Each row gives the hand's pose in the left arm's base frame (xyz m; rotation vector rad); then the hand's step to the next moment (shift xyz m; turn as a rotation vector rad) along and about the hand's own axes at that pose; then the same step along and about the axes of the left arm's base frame.
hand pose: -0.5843 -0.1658 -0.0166 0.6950 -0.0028 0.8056
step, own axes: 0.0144 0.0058 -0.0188 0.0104 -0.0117 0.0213
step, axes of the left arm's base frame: 0.0016 0.0231 -0.0077 0.0205 -0.0110 0.0126
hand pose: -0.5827 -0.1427 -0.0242 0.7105 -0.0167 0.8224
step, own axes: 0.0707 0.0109 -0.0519 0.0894 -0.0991 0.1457
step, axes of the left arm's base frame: 0.0287 0.0824 -0.0141 0.1655 -0.0719 0.0805
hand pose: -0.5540 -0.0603 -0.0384 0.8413 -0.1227 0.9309
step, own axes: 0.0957 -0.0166 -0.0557 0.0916 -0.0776 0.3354
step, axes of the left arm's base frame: 0.0573 0.0960 -0.0062 0.1981 -0.1938 0.2238
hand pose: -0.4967 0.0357 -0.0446 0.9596 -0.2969 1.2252
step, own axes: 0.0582 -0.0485 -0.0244 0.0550 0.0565 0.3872
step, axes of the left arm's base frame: 0.0569 0.0556 0.0018 0.0808 -0.2539 0.2918
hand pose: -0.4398 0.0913 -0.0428 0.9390 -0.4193 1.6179
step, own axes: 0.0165 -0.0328 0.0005 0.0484 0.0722 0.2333
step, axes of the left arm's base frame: 0.0306 0.0194 0.0058 0.0126 -0.1536 0.1956
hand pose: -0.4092 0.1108 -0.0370 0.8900 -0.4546 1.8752
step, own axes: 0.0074 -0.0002 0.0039 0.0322 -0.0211 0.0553
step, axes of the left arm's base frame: -0.0002 0.0021 0.0081 0.0315 -0.0062 0.0592
